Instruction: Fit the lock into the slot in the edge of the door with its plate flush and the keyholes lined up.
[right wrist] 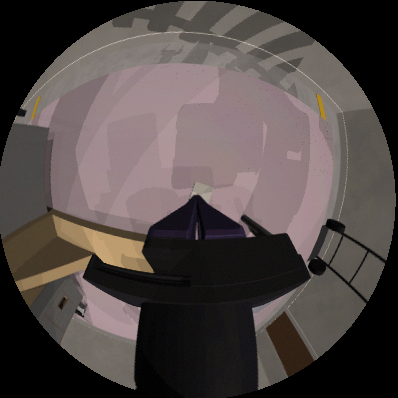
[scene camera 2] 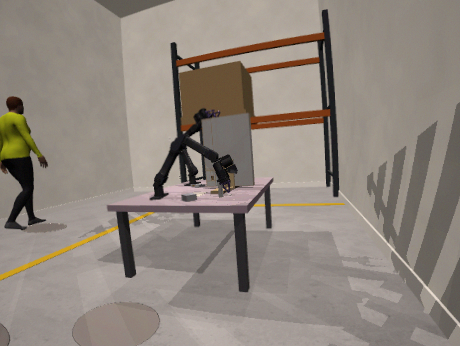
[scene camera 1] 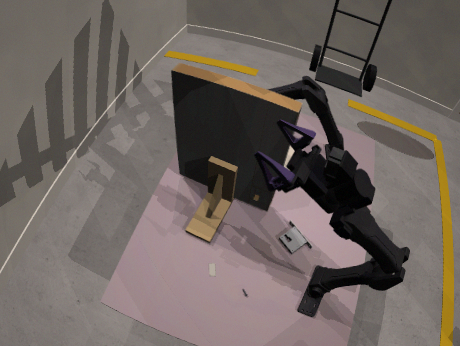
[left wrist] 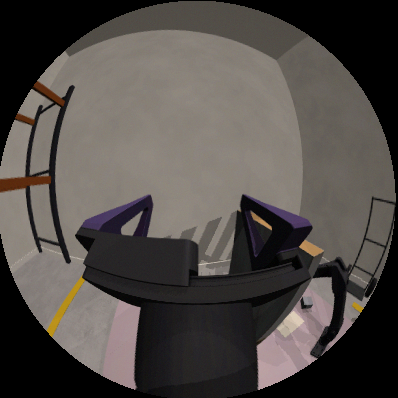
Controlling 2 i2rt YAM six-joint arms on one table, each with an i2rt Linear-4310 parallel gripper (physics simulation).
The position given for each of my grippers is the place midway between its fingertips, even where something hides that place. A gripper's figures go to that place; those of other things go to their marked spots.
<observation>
My left gripper (scene camera 1: 267, 135): 0.61 m from the lens. A grey door (scene camera 1: 215, 115): 0.95 m from the lens.
</observation>
